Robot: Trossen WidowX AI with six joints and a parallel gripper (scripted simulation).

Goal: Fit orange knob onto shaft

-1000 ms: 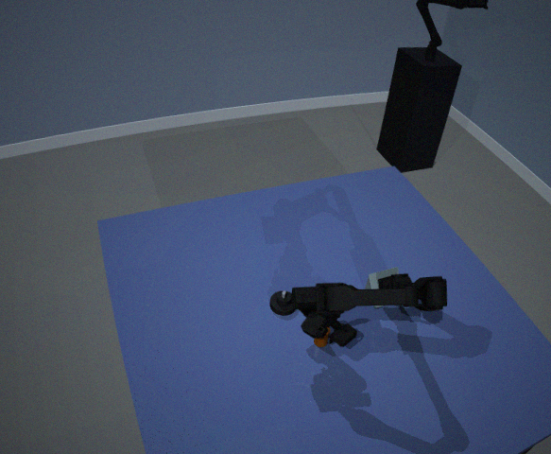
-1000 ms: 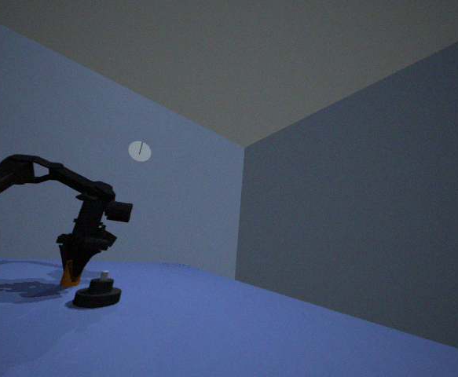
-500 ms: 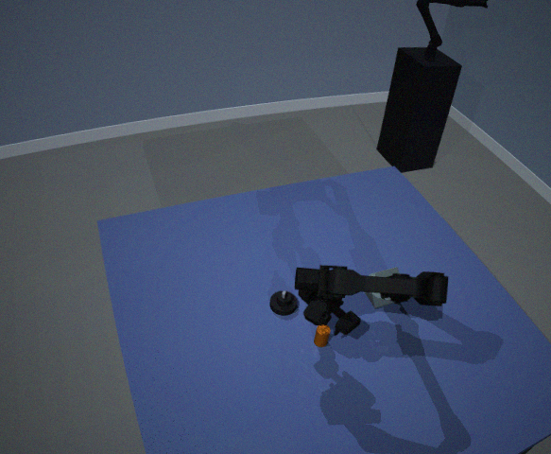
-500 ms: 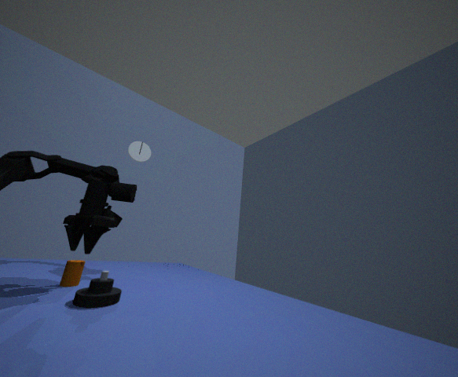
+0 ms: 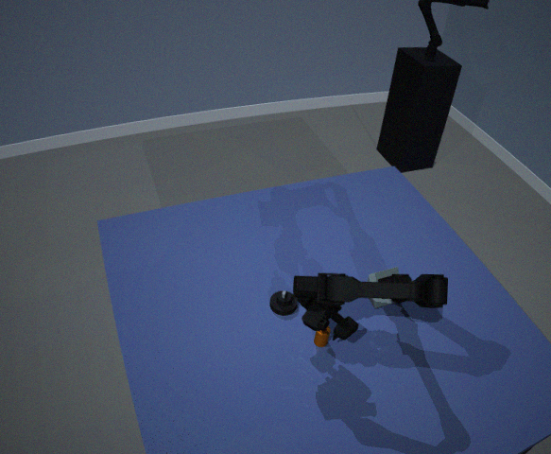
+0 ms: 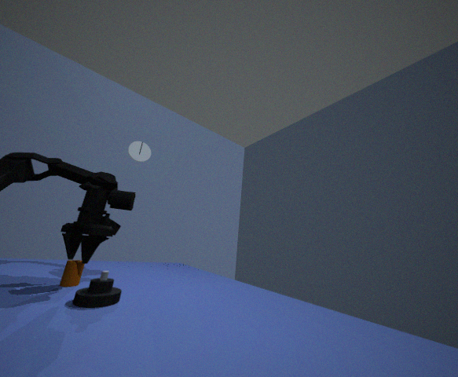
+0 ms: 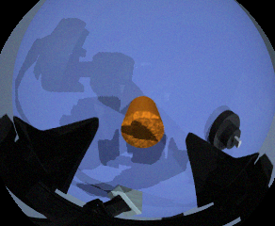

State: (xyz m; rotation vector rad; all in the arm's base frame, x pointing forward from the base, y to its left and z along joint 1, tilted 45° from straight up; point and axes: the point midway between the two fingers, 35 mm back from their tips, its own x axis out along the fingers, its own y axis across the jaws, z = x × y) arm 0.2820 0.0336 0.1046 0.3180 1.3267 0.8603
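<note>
Now: gripper tip 20 mm above the orange knob. From my gripper tip the other things lie so: round pedestal (170 mm to the right, 50 mm ahead, 30 mm below).
</note>
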